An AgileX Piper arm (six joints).
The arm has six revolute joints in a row. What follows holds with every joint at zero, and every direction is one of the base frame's.
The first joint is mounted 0.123 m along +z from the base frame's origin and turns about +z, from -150 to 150 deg.
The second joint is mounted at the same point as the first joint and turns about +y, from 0 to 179.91 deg.
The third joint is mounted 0.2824 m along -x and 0.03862 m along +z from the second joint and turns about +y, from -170 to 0 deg.
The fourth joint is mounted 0.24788 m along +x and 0.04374 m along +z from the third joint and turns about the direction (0.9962, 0, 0.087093), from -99.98 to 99.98 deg.
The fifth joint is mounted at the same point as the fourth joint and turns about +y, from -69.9 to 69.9 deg.
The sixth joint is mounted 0.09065 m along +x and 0.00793 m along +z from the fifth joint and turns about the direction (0.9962, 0, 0.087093), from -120 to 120 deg.
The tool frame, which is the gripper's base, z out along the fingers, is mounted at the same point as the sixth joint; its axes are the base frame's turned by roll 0, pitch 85 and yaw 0 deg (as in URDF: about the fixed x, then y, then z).
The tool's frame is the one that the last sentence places.
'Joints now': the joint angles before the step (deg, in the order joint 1, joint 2, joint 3, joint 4, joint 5, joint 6). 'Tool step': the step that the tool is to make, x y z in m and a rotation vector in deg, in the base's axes. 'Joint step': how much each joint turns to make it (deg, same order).
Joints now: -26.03 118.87 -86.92 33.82 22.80 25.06
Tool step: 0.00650 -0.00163 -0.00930 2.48 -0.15 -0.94
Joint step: -0.03 2.13 -1.48 2.50 0.39 -0.05
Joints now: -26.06 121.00 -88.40 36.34 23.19 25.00
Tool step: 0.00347 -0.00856 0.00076 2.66 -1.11 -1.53
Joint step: -1.06 1.29 -2.25 2.77 1.47 0.00
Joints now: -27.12 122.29 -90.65 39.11 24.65 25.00
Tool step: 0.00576 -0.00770 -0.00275 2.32 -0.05 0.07
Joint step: -0.89 2.17 -3.26 1.45 2.77 0.00
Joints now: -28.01 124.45 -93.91 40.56 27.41 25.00
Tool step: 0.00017 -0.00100 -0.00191 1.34 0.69 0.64
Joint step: -0.32 0.55 -0.74 0.36 1.89 0.00
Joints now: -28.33 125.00 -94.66 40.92 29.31 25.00
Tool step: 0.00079 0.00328 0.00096 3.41 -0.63 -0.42
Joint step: 0.00 0.00 -0.06 3.17 1.53 0.00
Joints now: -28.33 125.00 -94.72 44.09 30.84 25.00
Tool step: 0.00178 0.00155 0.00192 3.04 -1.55 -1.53
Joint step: 0.00 0.00 -0.01 3.73 0.11 0.01
